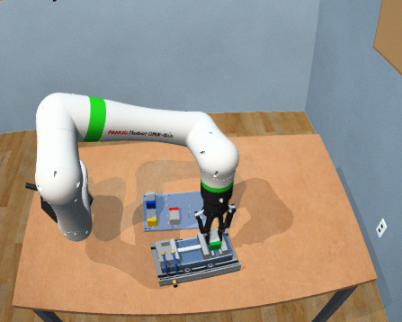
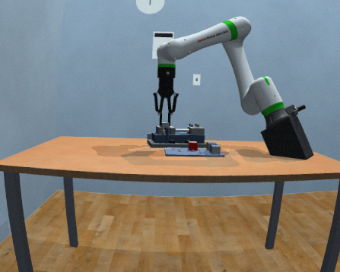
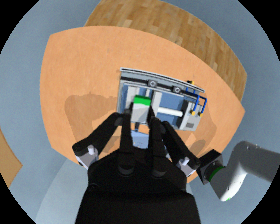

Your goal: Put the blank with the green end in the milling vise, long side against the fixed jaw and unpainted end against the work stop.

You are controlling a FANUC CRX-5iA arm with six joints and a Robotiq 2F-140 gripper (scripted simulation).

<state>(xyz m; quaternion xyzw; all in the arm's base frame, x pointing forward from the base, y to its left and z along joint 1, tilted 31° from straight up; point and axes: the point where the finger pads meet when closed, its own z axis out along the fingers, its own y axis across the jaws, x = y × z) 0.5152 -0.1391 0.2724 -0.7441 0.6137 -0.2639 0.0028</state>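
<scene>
Right now the green-ended blank is 30 mm below my hand. Round my hand: hosed end block: 170 mm behind, 60 mm below, 20 mm to the right; grey jaw block: 60 mm below, 40 mm behind; fixed jaw: 60 mm below, 30 mm ahead.
</scene>
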